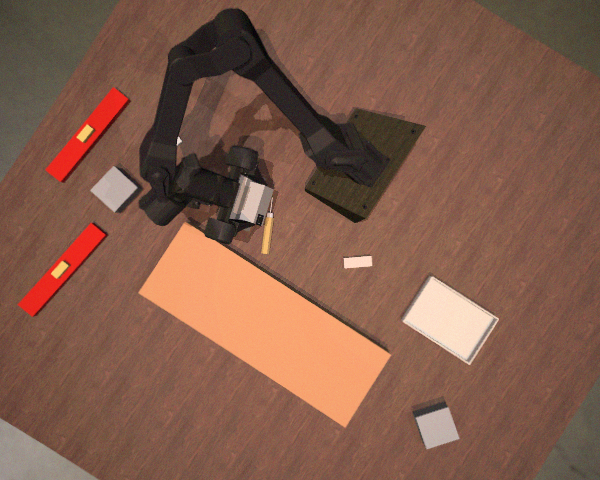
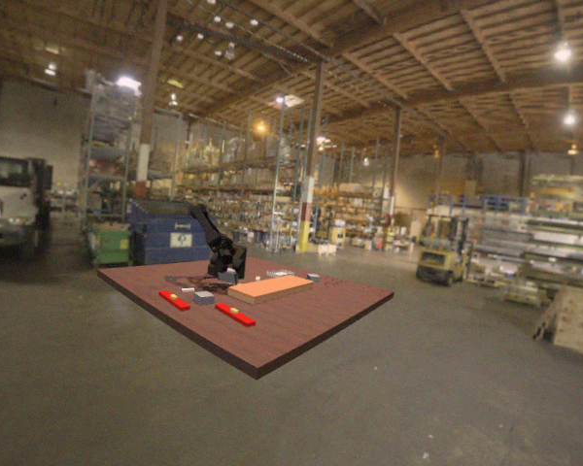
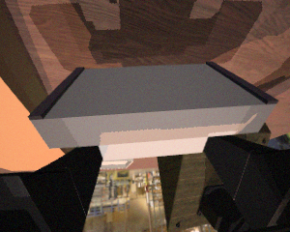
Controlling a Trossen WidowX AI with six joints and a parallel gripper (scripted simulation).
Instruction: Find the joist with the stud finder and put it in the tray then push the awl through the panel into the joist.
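Right now the grey stud finder is 20 mm ahead of my gripper tip. Round my gripper tip: awl (10 mm ahead, 30 mm to the left, 70 mm below); then white tray (30 mm behind, 470 mm to the left, 60 mm below).
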